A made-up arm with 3 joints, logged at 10 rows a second.
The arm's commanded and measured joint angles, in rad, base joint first. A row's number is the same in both.
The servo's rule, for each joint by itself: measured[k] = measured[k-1] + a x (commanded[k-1-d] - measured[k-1]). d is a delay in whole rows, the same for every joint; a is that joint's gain. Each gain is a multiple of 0.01, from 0.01 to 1. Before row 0 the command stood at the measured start. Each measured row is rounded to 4 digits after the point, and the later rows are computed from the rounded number. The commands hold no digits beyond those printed.
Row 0, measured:
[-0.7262 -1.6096 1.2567]
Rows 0 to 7, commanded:
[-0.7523 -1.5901 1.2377]
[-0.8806 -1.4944 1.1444]
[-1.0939 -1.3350 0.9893]
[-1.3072 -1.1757 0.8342]
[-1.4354 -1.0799 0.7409]
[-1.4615 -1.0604 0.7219]
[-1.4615 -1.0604 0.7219]
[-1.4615 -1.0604 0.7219]
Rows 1 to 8, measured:
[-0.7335 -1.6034 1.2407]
[-0.7747 -1.5685 1.1598]
[-0.8641 -1.4938 1.0166]
[-0.9882 -1.3920 0.8634]
[-1.1134 -1.2921 0.7605]
[-1.2109 -1.2180 0.7281]
[-1.2811 -1.1676 0.7229]
[-1.3316 -1.1333 0.7221]
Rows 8 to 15, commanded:
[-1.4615 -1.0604 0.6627]
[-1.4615 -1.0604 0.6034]
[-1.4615 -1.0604 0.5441]
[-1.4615 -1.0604 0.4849]
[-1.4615 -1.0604 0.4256]
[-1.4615 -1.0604 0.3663]
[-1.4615 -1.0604 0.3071]
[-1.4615 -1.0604 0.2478]
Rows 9 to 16, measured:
[-1.3680 -1.1100 0.6722]
[-1.3942 -1.0941 0.6144]
[-1.4130 -1.0833 0.5553]
[-1.4266 -1.0760 0.4962]
[-1.4364 -1.0710 0.4369]
[-1.4434 -1.0676 0.3776]
[-1.4485 -1.0653 0.3184]
[-1.4521 -1.0637 0.2591]

